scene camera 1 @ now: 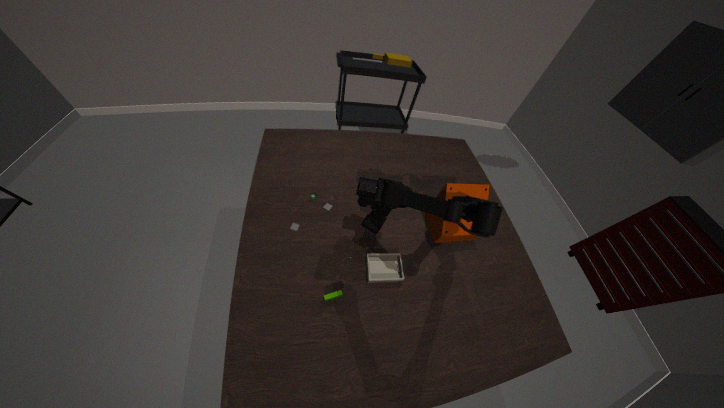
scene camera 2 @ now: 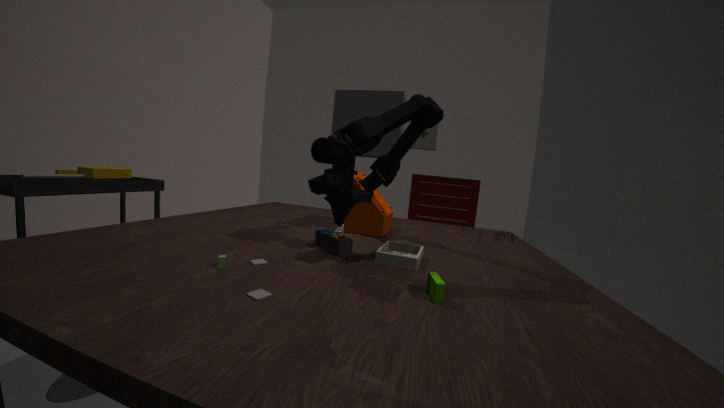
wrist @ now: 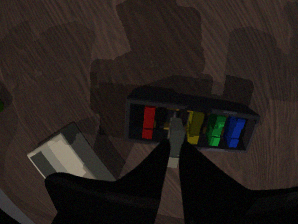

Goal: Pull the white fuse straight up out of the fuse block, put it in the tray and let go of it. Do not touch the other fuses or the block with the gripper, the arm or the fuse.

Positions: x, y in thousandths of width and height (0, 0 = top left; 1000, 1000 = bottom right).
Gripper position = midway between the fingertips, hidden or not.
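Note:
My gripper (scene camera 2: 468, 553) is carrying a white fuse. I can see my gripper (wrist: 586, 650) in this other picture too.

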